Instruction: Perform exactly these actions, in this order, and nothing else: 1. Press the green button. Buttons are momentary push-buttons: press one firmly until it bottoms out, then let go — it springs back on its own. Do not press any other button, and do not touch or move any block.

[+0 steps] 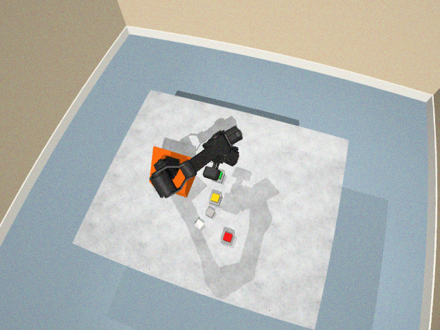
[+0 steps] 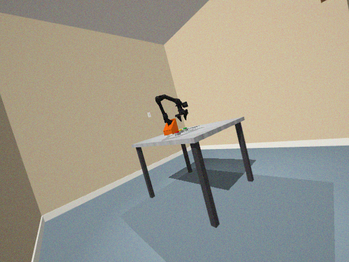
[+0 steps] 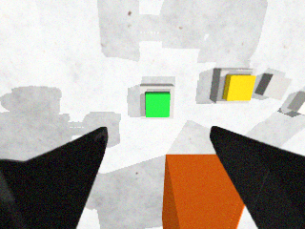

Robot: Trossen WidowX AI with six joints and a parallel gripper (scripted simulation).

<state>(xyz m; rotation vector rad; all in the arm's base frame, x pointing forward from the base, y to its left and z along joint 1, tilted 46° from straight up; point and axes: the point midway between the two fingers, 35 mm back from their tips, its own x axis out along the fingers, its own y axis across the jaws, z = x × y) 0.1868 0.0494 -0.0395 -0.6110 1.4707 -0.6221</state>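
My gripper tip is 1 cm past the green button and 9 cm above it. Round my gripper tip: white block (1 cm behind, 24 cm to the right, 11 cm below); then grey block (2 cm ahead, 18 cm to the right, 11 cm below); then yellow button (2 cm ahead, 11 cm to the right, 9 cm below).
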